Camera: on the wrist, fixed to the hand. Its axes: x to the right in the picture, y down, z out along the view.
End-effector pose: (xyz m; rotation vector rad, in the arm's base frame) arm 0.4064 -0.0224 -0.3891 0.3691 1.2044 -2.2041
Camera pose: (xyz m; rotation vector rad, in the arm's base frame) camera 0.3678 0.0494 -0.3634 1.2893 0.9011 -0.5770
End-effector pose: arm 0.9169 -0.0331 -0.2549 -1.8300 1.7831 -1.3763
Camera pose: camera 0.9299 0.0107 -0.1827 0.2830 2.6638 -0.8835
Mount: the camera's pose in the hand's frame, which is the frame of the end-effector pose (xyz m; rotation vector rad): -0.0088 -0.0707 -0.0472 -0.3120 0.5724 1.5371
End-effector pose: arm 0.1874 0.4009 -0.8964 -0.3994 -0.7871 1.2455
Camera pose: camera 0.2689 0.3781 -0.8843 -1.7316 -0.0296 2.2110
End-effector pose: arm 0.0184 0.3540 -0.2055 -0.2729 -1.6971 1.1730
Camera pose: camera 0.0848 0.3397 -0.1536 -2.1288 -0.9483 1.5488
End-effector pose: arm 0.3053 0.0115 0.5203 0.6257 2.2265 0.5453
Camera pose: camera 0.2563 -0.0583 0.5158 -1.9461 -1.4411 -1.7337
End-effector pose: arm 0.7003 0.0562 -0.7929 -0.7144 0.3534 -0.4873
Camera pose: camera 0.6496 -0.0105 -0.7758 -0.4035 1.3727 0.8742
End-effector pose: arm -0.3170 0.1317 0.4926 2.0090 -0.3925 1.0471
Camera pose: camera -0.3060 0.2114 0.4638 0.7704 -1.7394 2.1340
